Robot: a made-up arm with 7 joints. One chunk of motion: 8 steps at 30 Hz.
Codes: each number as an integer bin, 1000 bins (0 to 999) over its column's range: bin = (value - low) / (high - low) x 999, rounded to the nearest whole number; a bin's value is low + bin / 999 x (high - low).
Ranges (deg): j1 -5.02..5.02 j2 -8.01..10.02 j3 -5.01..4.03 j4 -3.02..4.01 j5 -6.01..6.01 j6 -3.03..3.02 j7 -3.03..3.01
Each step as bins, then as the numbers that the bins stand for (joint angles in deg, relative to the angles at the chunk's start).
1 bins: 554 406 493 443 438 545 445
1 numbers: 0.55 -0.68 -0.55 0.10 -0.74 0.27 -0.34
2 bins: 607 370 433 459 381 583 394
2 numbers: 1.08 -1.33 -1.09 0.21 -1.43 0.50 -0.65
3 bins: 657 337 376 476 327 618 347
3 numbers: 1.58 -1.93 -1.61 0.33 -2.08 0.71 -0.93
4 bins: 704 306 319 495 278 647 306
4 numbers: 2.06 -2.49 -2.12 0.46 -2.67 0.89 -1.18
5 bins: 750 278 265 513 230 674 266
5 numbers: 2.52 -2.99 -2.61 0.59 -3.24 1.05 -1.42
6 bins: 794 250 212 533 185 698 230
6 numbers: 2.96 -3.50 -3.09 0.73 -3.78 1.20 -1.64
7 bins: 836 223 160 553 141 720 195
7 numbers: 3.38 -3.99 -3.56 0.87 -4.31 1.33 -1.85
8 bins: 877 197 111 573 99 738 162
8 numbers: 3.79 -4.45 -4.01 1.01 -4.82 1.44 -2.05
